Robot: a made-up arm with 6 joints.
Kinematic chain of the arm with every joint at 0, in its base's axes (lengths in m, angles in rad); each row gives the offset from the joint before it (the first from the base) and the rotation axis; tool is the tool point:
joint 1: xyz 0 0 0.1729 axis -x
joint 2: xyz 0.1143 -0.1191 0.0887 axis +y
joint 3: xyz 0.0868 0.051 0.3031 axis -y
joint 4: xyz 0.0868 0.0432 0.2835 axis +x
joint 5: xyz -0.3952 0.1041 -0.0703 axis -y
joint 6: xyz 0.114 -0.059 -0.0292 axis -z
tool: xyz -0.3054 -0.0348 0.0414
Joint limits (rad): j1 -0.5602..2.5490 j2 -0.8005..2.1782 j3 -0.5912..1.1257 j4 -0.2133..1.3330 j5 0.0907..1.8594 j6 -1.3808..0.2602
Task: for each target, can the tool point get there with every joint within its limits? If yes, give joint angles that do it. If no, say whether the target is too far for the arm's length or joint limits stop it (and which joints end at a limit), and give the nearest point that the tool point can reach.
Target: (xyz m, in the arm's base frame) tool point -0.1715 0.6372 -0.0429
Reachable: yes | joints 1.7468 -0.0516 -0.4059 1.2069 0.7850 -0.3776
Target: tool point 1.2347 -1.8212 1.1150
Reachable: no: too far | nearest point 0.5519 -0.6303 0.6554 | short by 1.448 m
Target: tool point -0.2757 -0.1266 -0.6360
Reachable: no: joint limits stop it (at a limit: joint 1, joint 6) | nearest point -0.2757 0.1271 -0.4652 | short by 0.306 m
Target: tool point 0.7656 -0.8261 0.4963
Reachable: no: joint limits stop it (at a limit: joint 1, joint 3, joint 4, joint 5, joint 6) | nearest point 0.6830 -0.5719 0.5623 | short by 0.275 m
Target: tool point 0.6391 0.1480 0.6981
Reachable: yes | joints 0.2690 1.2955 -0.3886 0.6553 0.3411 -0.2193
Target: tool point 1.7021 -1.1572 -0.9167
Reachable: no: too far | nearest point 0.7637 -0.3294 -0.1372 | short by 1.474 m
